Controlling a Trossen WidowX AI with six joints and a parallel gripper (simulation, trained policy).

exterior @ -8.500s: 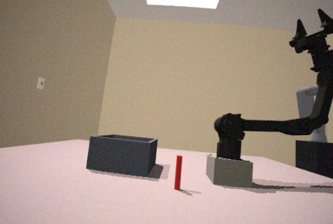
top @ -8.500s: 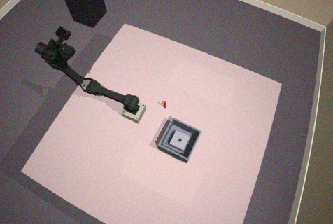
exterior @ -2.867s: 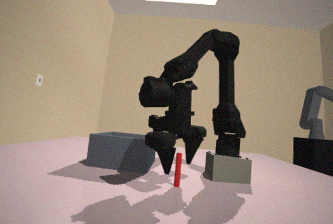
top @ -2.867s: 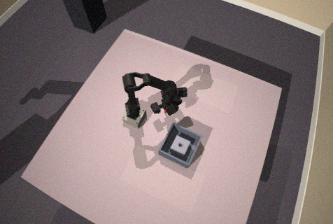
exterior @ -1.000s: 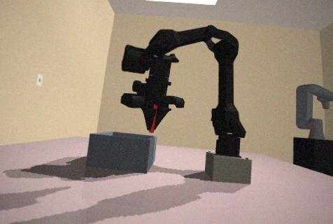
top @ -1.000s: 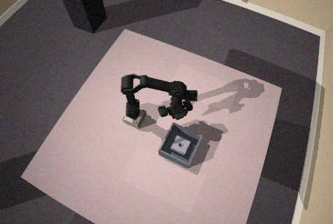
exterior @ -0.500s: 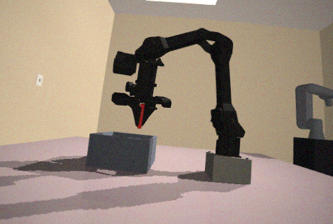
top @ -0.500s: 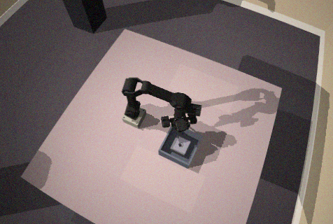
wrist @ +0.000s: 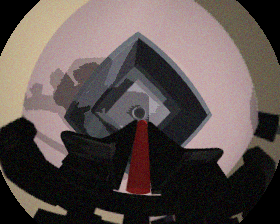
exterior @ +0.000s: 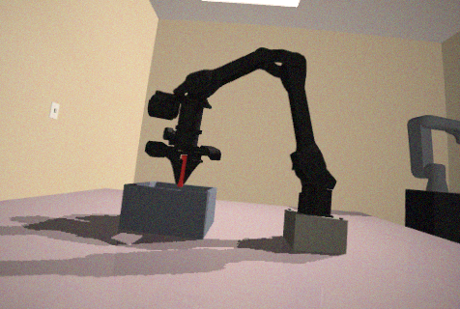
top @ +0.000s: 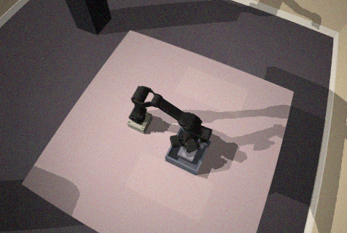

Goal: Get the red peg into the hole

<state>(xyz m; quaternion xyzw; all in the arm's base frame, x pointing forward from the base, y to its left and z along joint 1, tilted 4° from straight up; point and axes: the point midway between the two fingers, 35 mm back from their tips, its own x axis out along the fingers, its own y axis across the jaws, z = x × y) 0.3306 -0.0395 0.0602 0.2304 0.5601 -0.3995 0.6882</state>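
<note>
Now: the red peg 30 mm above my gripper tip and 10 mm to the left of it. The rest, counted from my gripper tip: grey box (80 mm below, 10 mm ahead).
</note>
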